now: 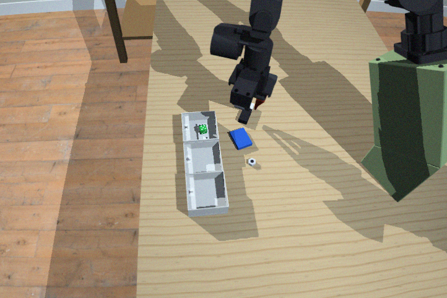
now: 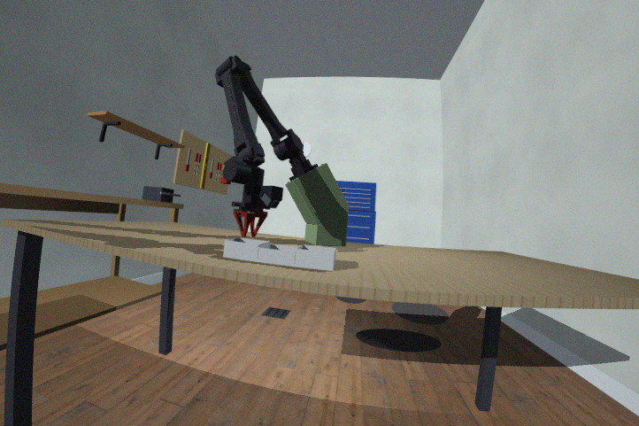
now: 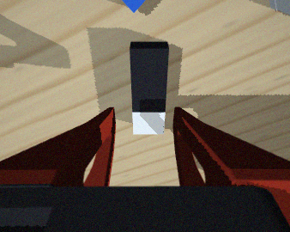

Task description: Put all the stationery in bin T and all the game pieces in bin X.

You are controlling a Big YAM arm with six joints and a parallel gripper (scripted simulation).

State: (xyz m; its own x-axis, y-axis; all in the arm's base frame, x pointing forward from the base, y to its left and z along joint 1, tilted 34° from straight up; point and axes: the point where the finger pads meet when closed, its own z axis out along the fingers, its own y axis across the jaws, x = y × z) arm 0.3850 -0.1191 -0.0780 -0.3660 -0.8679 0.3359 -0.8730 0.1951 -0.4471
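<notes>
Right now the black-and-white eraser is 40 mm below my hand and 10 mm to the right of it. Round my hand: flat blue block: 80 mm to the left, 40 mm below, 20 mm ahead; then white domino: 120 mm ahead, 70 mm to the left, 30 mm below; then green die: 120 mm ahead, 70 mm to the left, 20 mm below.
</notes>
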